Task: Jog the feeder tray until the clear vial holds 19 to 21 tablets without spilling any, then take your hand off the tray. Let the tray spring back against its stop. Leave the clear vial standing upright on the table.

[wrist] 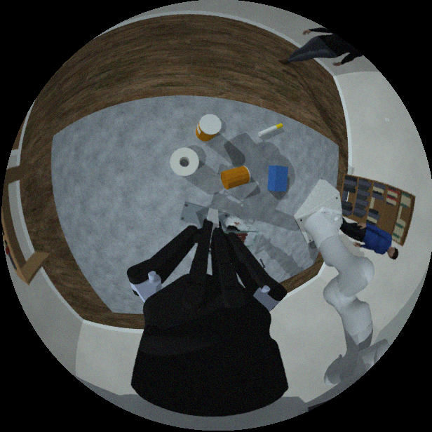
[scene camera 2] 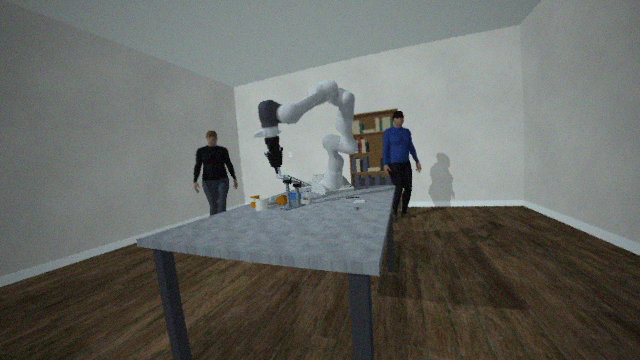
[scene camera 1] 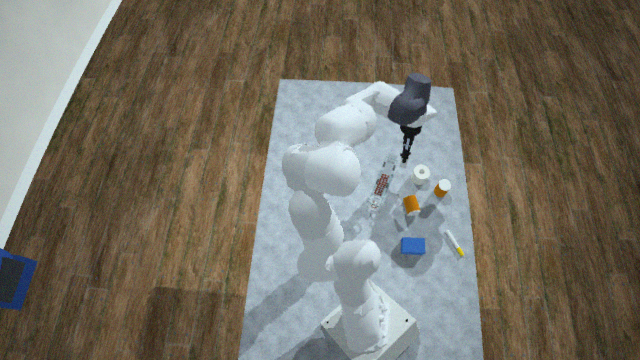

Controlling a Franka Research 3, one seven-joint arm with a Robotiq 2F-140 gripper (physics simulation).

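Note:
The clear feeder tray (scene camera 1: 388,169) (scene camera 2: 295,180) slopes on its stand above the table, with rows of red tablets (scene camera 1: 381,185) (wrist: 242,237) in its middle. My gripper (scene camera 1: 404,161) (scene camera 2: 278,173) (wrist: 211,215) is shut with nothing between its fingers. Its tips are low beside the tray's raised end, the one farther from the arm's base; whether they touch it I cannot tell. The clear vial (scene camera 1: 374,204) (scene camera 2: 306,199) appears to stand upright below the tray's other end. It is small and faint, with some red showing; its tablets cannot be counted. In the wrist view the fingers hide part of the tray.
A white roll (scene camera 1: 421,174) (wrist: 184,161), a capped orange bottle (scene camera 1: 442,188) (wrist: 208,127) and an orange bottle on its side (scene camera 1: 411,205) (wrist: 235,177) are beside the tray. A blue box (scene camera 1: 413,246) (wrist: 278,178) and a marker (scene camera 1: 454,243) (wrist: 270,130) lie nearer the arm's base.

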